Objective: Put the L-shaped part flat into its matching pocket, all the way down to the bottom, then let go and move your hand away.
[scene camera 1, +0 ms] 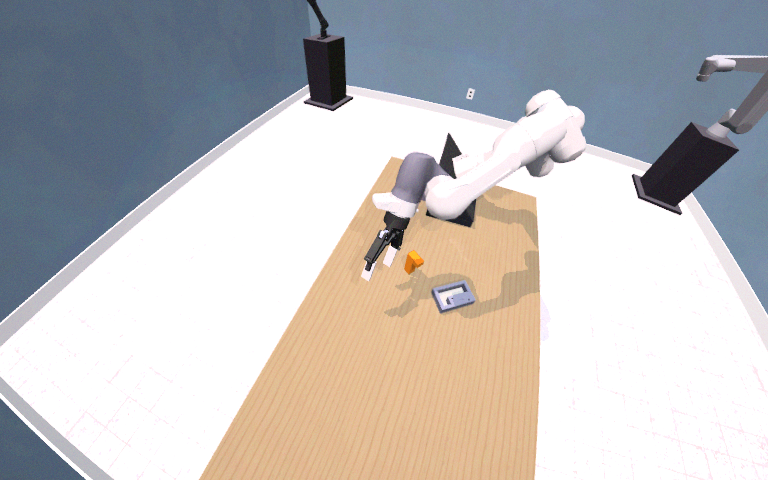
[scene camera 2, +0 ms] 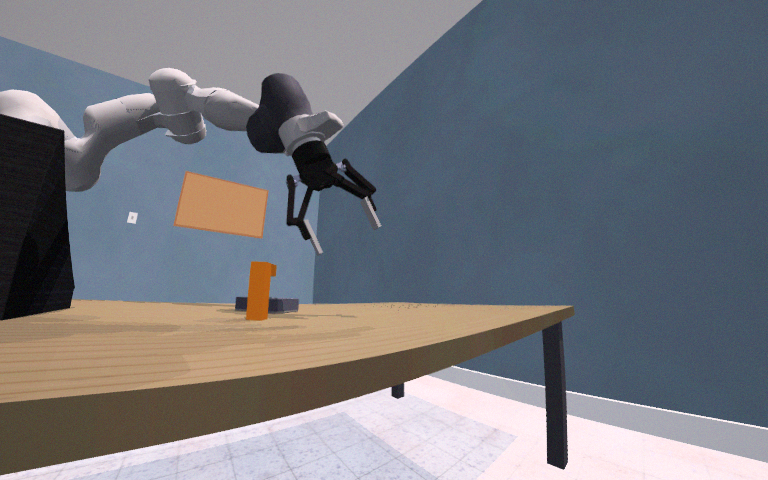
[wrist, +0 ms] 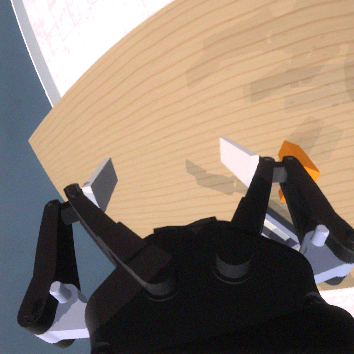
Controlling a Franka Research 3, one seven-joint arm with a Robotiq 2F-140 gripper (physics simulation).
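Observation:
The orange L-shaped part (scene camera 1: 410, 263) (scene camera 2: 258, 291) (wrist: 299, 159) stands upright on the table, with its short arm at the top. In the wrist view it is partly hidden behind a finger. The blue-grey pocket tray (scene camera 1: 437, 300) (scene camera 2: 284, 305) lies flat on the table near it; its pocket shows a pale floor and a raised block in one corner. My gripper (scene camera 1: 378, 270) (scene camera 2: 349, 239) (wrist: 167, 158) is open with nothing between its fingers. It hangs tilted above the table, to the left of the part in scene camera 1, higher than the part's top in scene camera 2.
The wooden table (scene camera 1: 396, 396) (scene camera 2: 339, 367) (wrist: 150, 100) carries the part and tray. The black arm mount (scene camera 2: 33, 226) stands at its end. Dark pedestals (scene camera 1: 325, 70) (scene camera 1: 685, 164) with other arms stand on the floor beyond. An orange panel (scene camera 2: 220, 204) shows at the wall.

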